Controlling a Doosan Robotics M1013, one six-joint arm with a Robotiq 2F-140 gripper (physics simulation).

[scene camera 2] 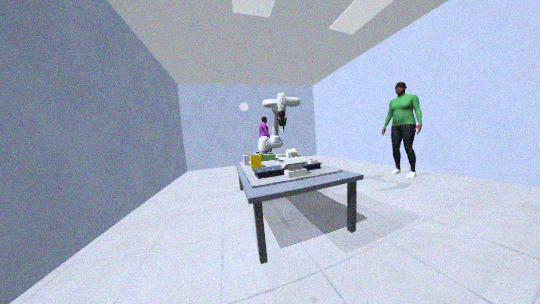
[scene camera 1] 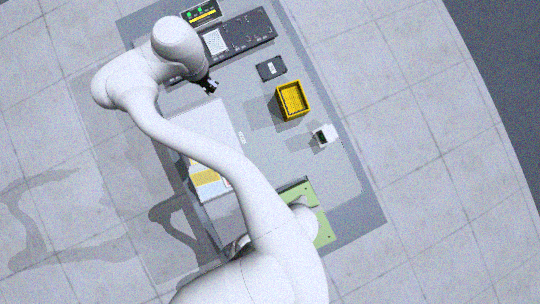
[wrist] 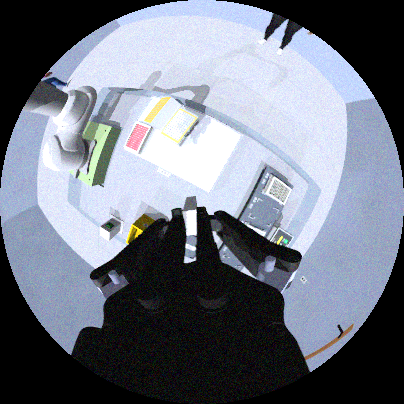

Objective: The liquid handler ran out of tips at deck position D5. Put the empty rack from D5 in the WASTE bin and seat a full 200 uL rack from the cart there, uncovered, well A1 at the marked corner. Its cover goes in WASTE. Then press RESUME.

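Places are measured from the arm's base along level axes (x ahead, y right, z down), in metres.
Where they show: gripper, fingertip midpoint: [scene camera 2: 282, 132] [scene camera 1: 210, 92] [wrist: 192, 204]; arm's base, origin of the base link: [scene camera 2: 263, 153] [wrist: 82, 154].
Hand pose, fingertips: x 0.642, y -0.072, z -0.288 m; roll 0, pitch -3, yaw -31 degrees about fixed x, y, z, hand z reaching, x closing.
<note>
Things, the pixels of their top centre, and the offset from my fingertips. "pt": a spot on its surface instead. Level surfaces: height alone.
- yellow bin, middle of its top: [wrist: 142, 242] [scene camera 1: 293, 98] [scene camera 2: 255, 155] dz +0.252, dx -0.122, dy +0.328 m
- dark deck, its level: dz +0.332 m
- white cart top, its level: dz +0.327 m
- yellow-edged rack, middle of its top: [wrist: 177, 123] dz +0.255, dx -0.151, dy -0.177 m
- pink rack, middle of its top: [wrist: 136, 136] dz +0.295, dx -0.314, dy -0.087 m
- pale piece with a yellow band, middle of its top: [wrist: 157, 107] [scene camera 1: 203, 173] dz +0.227, dx -0.243, dy -0.209 m
- panel with green lights, surface spot: [wrist: 281, 239] pt dz +0.263, dx +0.479, dy +0.075 m
- dark labelled box, middle of its top: [wrist: 189, 247] [scene camera 1: 271, 67] dz +0.373, dx +0.096, dy +0.336 m
- small white device, middle of its top: [scene camera 1: 330, 132] [wrist: 103, 233] dz +0.257, dx -0.351, dy +0.407 m
My gripper [scene camera 1: 211, 86] [scene camera 2: 283, 128] [wrist: 192, 204] is shut and empty, high above the table between the deck and the cart. The yellow bin [scene camera 1: 280, 104] [scene camera 2: 255, 161] [wrist: 134, 233] holds a rack-like gridded piece. The dark deck [scene camera 1: 250, 31] [wrist: 262, 211] carries a white rack [scene camera 1: 215, 41] [wrist: 277, 189] near one end; its position labels are unreadable. On the white cart top [scene camera 1: 205, 117] [wrist: 210, 155] lie a yellow-edged rack [wrist: 180, 125] and a pink rack [wrist: 137, 137]. A pale piece with a yellow band [scene camera 1: 205, 177] [wrist: 159, 110] is beside them. RESUME is unreadable.
A panel with green lights [scene camera 1: 201, 14] [wrist: 281, 239] stands behind the deck. A dark labelled box [scene camera 1: 271, 68] lies near the bin. A small white device [scene camera 1: 327, 135] [wrist: 110, 228] stands past it. The arm's green base [scene camera 1: 327, 235] [wrist: 104, 155] is at the far end. A person in green [scene camera 2: 404, 110] stands nearby.
</note>
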